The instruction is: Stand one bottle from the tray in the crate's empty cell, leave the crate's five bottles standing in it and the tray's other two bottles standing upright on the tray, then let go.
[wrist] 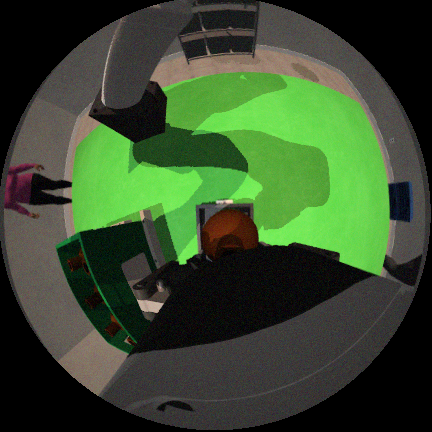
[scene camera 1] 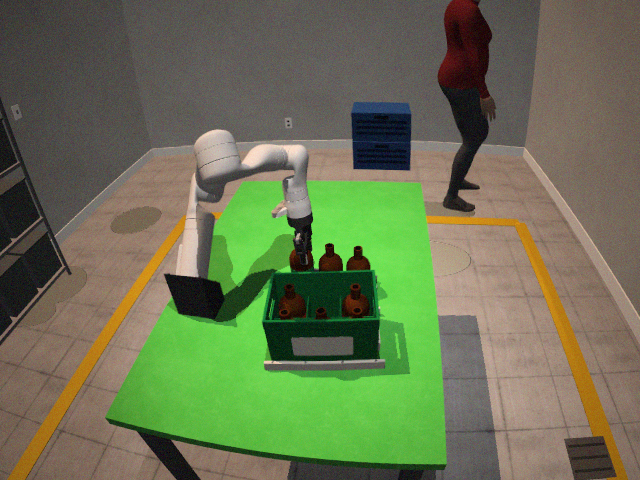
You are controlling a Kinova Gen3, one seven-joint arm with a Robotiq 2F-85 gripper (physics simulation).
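Seen in the pictures: gripper, between the fingertips: (scene camera 1: 307,257); arm's base, origin of its link: (wrist: 121,94) (scene camera 1: 192,278).
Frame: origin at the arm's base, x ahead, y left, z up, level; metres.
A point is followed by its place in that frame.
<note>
A brown bottle (scene camera 1: 295,261) @[y 0.115, x 0.296, z -0.017 m] (wrist: 230,229) @[y 0.151, x 0.291, z 0.001 m], the left of three in a row behind the crate, is upright between the fingers of my gripper (scene camera 1: 303,256) @[y 0.147, x 0.326, z -0.025 m] (wrist: 231,253) @[y 0.147, x 0.326, z -0.025 m], which is shut on it from above. The tray (wrist: 199,231) shows under it in the wrist view; whether it touches the tray is hidden. The tray's middle bottle (scene camera 1: 330,261) @[y 0.099, x 0.404, z -0.003 m] and right bottle (scene camera 1: 357,262) @[y 0.092, x 0.484, z -0.001 m] stand upright. The green crate (scene camera 1: 276,341) @[y -0.209, x 0.297, z -0.018 m] (wrist: 112,245) @[y -0.025, x 0.291, z -0.002 m] holds five upright bottles, including the rear left one (scene camera 1: 293,304) @[y -0.091, x 0.324, z -0.002 m] and rear right one (scene camera 1: 355,304) @[y -0.086, x 0.485, z -0.001 m]. Its rear middle cell is empty.
A pale bar (scene camera 1: 324,365) @[y -0.214, x 0.411, z -0.100 m] lies along the crate's near side. The crate's rear wall rises between the tray bottles and the cells. The black robot base block (scene camera 1: 195,297) @[y -0.043, x 0.015, z -0.039 m] (wrist: 145,117) @[y 0.036, x 0.064, z -0.050 m] is left of the crate. A person (scene camera 1: 467,56) and blue boxes (scene camera 1: 381,136) are beyond the table.
</note>
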